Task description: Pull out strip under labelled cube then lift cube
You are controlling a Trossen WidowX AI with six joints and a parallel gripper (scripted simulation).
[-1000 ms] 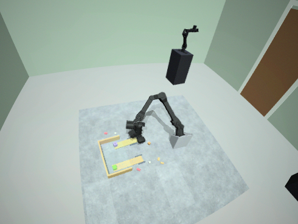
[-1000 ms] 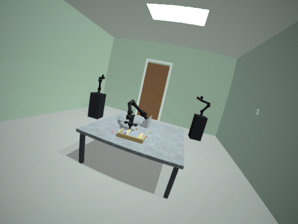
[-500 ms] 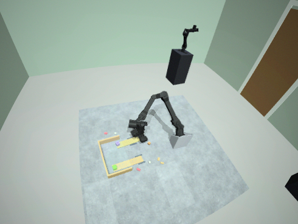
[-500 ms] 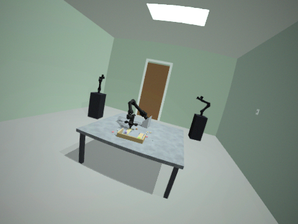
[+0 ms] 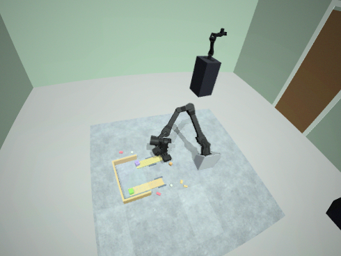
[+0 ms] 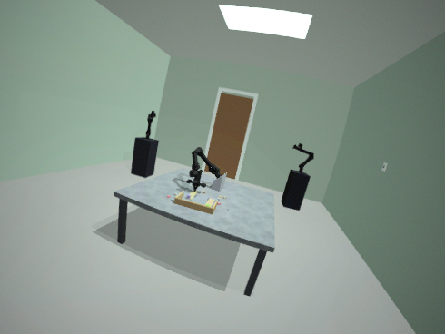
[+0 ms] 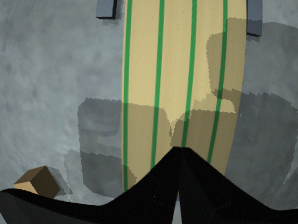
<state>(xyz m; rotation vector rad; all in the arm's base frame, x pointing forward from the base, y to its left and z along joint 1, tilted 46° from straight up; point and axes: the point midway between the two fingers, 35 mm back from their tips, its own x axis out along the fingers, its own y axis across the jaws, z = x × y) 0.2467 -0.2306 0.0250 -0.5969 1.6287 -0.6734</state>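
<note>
Now: gripper tip 9 cm short of the strip. Also, from my gripper tip: brown block: 9 cm to the left, 4 cm behind.
</note>
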